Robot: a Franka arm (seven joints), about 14 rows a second.
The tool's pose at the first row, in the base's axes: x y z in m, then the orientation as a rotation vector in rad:
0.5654, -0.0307, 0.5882, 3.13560, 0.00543, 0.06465
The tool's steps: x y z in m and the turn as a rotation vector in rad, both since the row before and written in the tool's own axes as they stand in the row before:
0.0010, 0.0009, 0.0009, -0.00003, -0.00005, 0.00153
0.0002, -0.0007, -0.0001, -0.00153, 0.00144, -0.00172
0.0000, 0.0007, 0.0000, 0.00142, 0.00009, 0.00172
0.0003, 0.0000, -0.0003, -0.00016, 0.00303, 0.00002
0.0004, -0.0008, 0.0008, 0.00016, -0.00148, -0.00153
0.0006, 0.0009, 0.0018, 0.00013, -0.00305, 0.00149
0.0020, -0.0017, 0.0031, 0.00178, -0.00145, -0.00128
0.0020, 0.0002, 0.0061, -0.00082, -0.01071, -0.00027
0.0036, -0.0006, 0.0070, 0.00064, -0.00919, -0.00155
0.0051, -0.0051, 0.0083, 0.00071, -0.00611, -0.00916
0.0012, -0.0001, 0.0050, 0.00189, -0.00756, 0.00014
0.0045, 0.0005, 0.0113, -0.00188, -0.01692, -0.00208
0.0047, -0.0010, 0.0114, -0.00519, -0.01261, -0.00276
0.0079, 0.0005, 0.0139, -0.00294, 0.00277, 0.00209
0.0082, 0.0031, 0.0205, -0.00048, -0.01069, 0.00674
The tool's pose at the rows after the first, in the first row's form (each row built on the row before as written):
0.5664, -0.0316, 0.5873, 3.13561, 0.00303, 0.06458
0.5666, -0.0309, 0.5874, 3.13400, 0.00568, 0.06680
0.5666, -0.0316, 0.5874, 3.13546, 0.00303, 0.06698
0.5669, -0.0316, 0.5877, 3.13520, 0.00301, 0.07173
0.5673, -0.0308, 0.5869, 3.13537, 0.00541, 0.06941
0.5680, -0.0317, 0.5851, 3.13563, 0.00307, 0.06464
0.5701, -0.0300, 0.5821, 3.13742, 0.00513, 0.06239
0.5723, -0.0302, 0.5761, 3.13687, 0.00550, 0.04558
0.5761, -0.0296, 0.5692, 3.13764, 0.00792, 0.03116
0.5813, -0.0245, 0.5610, 3.13826, 0.02229, 0.02155
0.5826, -0.0244, 0.5560, 3.14016, 0.02208, 0.00967
0.5872, -0.0249, 0.5447, 3.13810, 0.02530, -0.01687
0.5918, -0.0239, 0.5332, 3.13262, 0.02959, -0.03654
0.5994, -0.0244, 0.5191, 3.12976, 0.02636, -0.03211
0.6072, -0.0276, 0.4985, 3.12898, 0.01572, -0.04876

